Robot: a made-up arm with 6 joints.
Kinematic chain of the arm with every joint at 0, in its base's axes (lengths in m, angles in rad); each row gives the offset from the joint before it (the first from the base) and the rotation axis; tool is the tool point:
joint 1: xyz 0 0 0.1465 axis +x
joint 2: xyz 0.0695 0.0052 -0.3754 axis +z
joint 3: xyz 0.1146 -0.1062 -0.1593 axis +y
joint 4: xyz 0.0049 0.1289 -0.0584 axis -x
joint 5: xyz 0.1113 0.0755 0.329 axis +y
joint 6: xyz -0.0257 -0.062 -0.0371 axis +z
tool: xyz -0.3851 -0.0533 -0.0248
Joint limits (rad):
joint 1: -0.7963..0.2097
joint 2: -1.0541..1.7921
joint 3: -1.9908..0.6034
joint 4: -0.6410..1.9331
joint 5: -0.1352..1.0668
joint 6: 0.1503..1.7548
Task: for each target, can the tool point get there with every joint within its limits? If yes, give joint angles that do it. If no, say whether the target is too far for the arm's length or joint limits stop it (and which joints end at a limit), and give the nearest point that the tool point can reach.
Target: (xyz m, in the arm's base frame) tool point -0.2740 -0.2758 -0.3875
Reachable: yes | joints 0.0174 0.9117 -1.2614 0.4409 0.8659 0.4036
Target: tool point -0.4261 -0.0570 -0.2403
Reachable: yes | joints 0.0461 1.5676 -0.6475 1.6396 0.8787 0.9398
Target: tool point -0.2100 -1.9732 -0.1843
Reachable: no: too far | nearest point -0.0453 -0.9112 -0.0921 | short by 1.079 m
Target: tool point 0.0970 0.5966 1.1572
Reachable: no: joint limits stop it (at a limit: joint 1, joint 3, joint 5, joint 6) | nearest point 0.0822 0.3561 0.2466 | short by 0.942 m
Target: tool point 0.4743 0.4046 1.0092
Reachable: no: joint limits stop it (at a limit: joint 1, joint 3, joint 5, joint 6) | nearest point 0.2771 0.2855 0.2344 | short by 0.808 m
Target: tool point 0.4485 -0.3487 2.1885
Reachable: no: too far | nearest point 0.1660 -0.3450 0.4101 | short by 1.801 m
